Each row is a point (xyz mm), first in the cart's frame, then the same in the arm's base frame.
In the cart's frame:
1: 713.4 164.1 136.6
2: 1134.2 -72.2 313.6
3: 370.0 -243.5 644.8
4: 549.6 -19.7 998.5
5: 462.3 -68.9 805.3
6: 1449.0 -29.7 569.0
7: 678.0 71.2 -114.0
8: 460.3 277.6 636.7
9: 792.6 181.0 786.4
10: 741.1 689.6 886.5
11: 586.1 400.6 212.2
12: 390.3 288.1 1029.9
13: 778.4 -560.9 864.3
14: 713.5 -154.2 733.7
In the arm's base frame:
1: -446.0 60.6 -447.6
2: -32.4 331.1 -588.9
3: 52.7 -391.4 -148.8
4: 177.9 -97.8 176.2
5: 61.7 -213.9 33.4
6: 201.2 648.4 -484.3
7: -551.3 -35.7 -676.4
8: -289.4 -64.7 87.9
9: -19.7 192.6 31.5
10: -329.9 398.4 396.0
11: -605.0 68.3 -218.5
12: -69.5 -87.9 420.7
13: 546.3 -166.8 -295.8
14: 156.8 -40.8 -157.6

